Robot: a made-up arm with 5 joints.
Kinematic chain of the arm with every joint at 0, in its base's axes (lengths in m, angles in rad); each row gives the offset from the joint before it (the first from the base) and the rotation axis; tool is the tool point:
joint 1: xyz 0 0 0.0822 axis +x
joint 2: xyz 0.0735 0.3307 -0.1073 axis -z
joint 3: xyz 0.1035 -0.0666 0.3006 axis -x
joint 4: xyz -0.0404 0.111 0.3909 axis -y
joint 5: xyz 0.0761 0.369 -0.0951 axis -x
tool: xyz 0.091 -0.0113 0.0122
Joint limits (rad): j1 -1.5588..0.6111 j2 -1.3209..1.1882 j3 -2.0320..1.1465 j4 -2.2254..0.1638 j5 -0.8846..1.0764
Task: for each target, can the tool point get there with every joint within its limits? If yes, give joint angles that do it. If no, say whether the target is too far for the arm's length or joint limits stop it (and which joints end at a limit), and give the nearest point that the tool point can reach.
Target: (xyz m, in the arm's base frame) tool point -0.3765 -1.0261 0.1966
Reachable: no: joint limits stop it (at a limit: joint 1, joint 3, joint 4, joint 5) | nearest point -0.1657 -0.4840 0.3252 | short by 0.596 m
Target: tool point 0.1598 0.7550 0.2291
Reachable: yes | joints -0.9468 -0.2883 -1.0939 -0.9872 -0.4956
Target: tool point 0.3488 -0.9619 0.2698
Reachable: no: joint limits stop it (at a limit: joint 1, joint 4, joint 5) | nearest point 0.2390 -0.5056 0.3215 | short by 0.472 m
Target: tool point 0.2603 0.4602 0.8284
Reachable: yes | joints 0.2563 -0.0985 -0.3265 -0.1418 -0.5401
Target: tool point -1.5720 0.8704 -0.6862
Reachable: no: too far | nearest point -0.3725 0.5558 -0.4084 | short by 1.271 m
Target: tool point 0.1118 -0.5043 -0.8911
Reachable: no: joint limits stop it (at a limit: joint 1, joint 3, joint 5) | nearest point 0.1022 -0.1104 -0.7271 | short by 0.427 m
